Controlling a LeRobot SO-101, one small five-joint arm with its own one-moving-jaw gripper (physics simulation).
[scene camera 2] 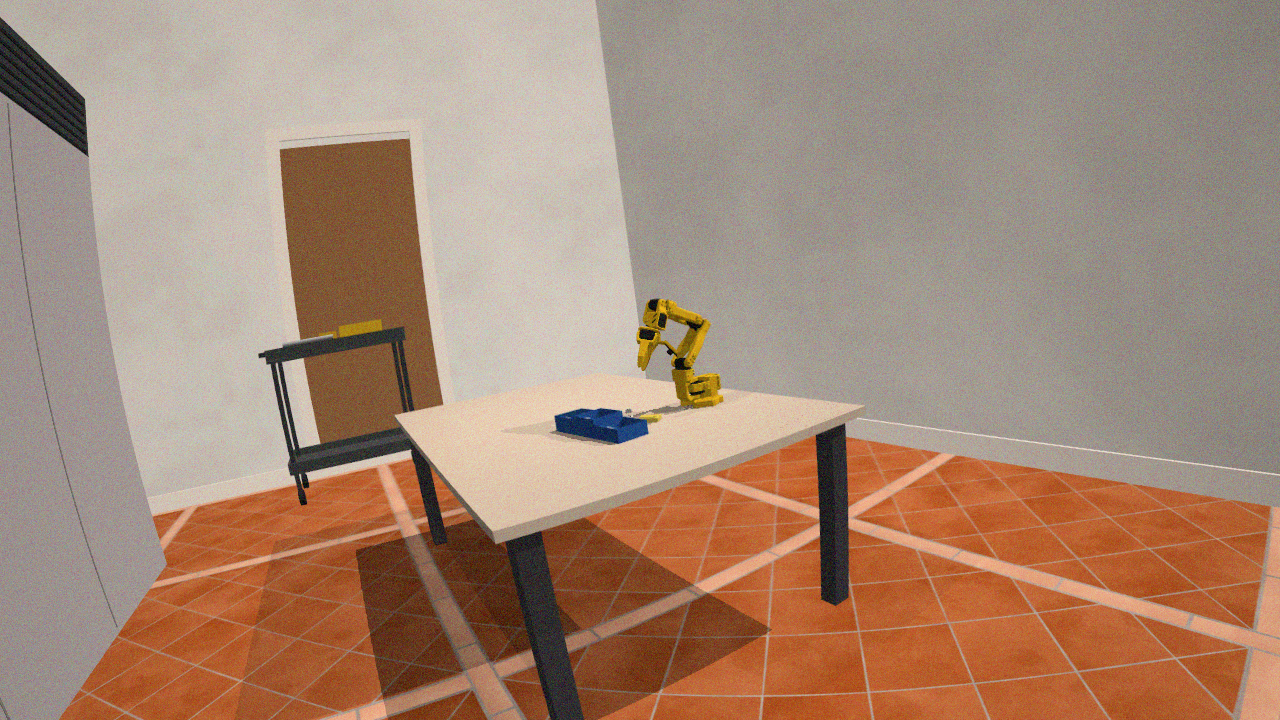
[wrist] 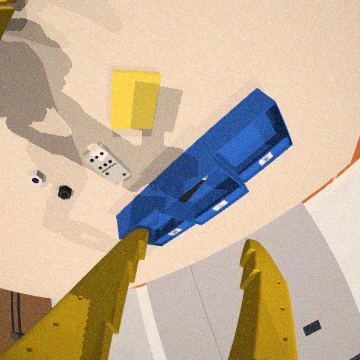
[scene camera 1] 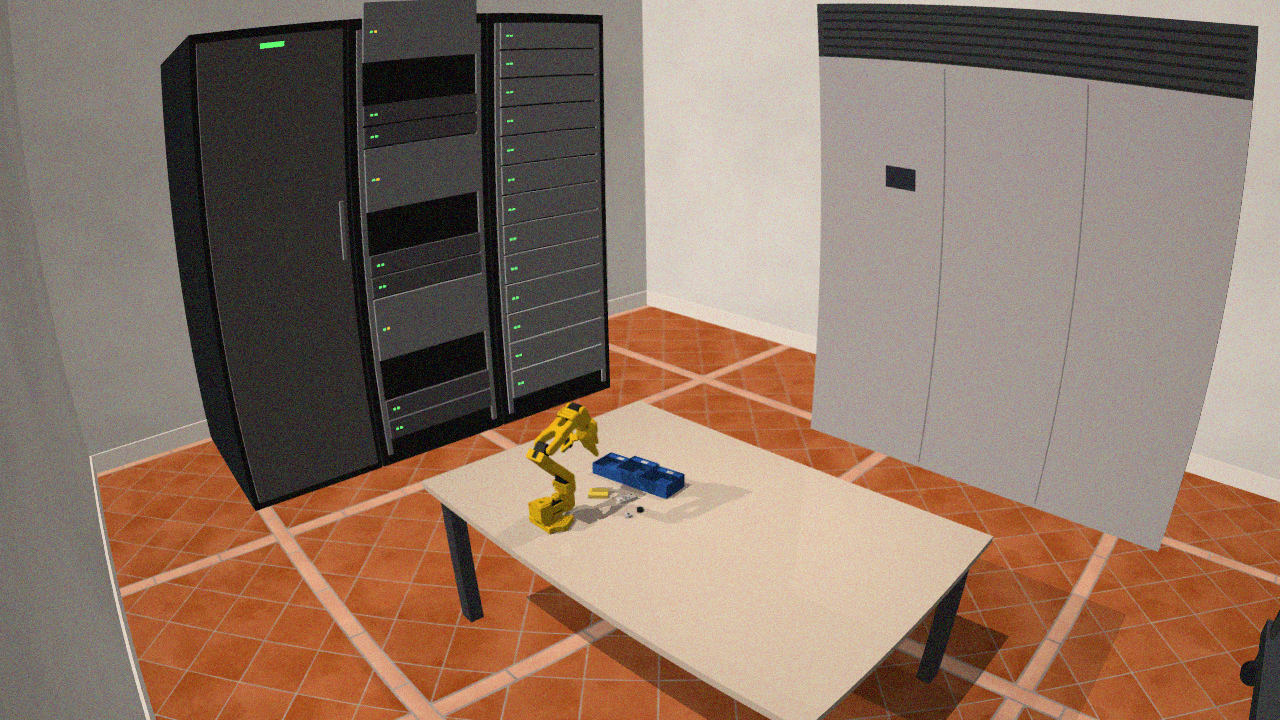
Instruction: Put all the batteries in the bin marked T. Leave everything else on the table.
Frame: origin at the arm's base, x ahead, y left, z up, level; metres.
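Seen in the pictures: hand at its tool point: (scene camera 2: 642, 368) (wrist: 146, 240) (scene camera 1: 597, 454); arm's base at its link origin: (scene camera 2: 695, 405) (scene camera 1: 558, 519).
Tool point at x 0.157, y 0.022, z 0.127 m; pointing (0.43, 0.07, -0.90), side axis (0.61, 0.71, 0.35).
Pixels of each thing's middle, then the offset from my tool point to it.
- dark battery at the middle of its body: (wrist: 192, 186) dx +0.136, dy -0.015, dz -0.113 m
- yellow block at the middle of its body: (wrist: 132, 99) (scene camera 2: 649, 418) (scene camera 1: 598, 493) dx +0.004, dy +0.006, dz -0.122 m
- white domino at the middle of its body: (wrist: 108, 165) (scene camera 1: 626, 498) dx +0.040, dy -0.063, dz -0.123 m
- white nut-like piece at the middle of its body: (wrist: 35, 177) (scene camera 1: 628, 515) dx -0.017, dy -0.132, dz -0.123 m
A row of three joined blue bins (scene camera 1: 664, 483) (scene camera 2: 601, 429) (wrist: 220, 125) stands on the table, each with a small white label on its front. The letters are too small to read, so I cannot tell which is T. A dark battery (wrist: 192, 190) with a pale end lies in the middle bin, partly in shadow. No battery shows on the visible table top. My gripper (scene camera 1: 581, 449) (scene camera 2: 657, 360) (wrist: 196, 237) is open and empty, raised above the table, with a wide gap between its jaws. The bins lie beyond the jaw tips in the wrist view.
A yellow block (scene camera 1: 597, 492) (scene camera 2: 650, 418) (wrist: 135, 100) lies near the arm base. A white domino (wrist: 106, 164) lies between it and the bins. A white nut-like piece (scene camera 1: 628, 514) (wrist: 36, 177) and a black one (scene camera 1: 640, 509) (wrist: 65, 192) lie beyond the domino.
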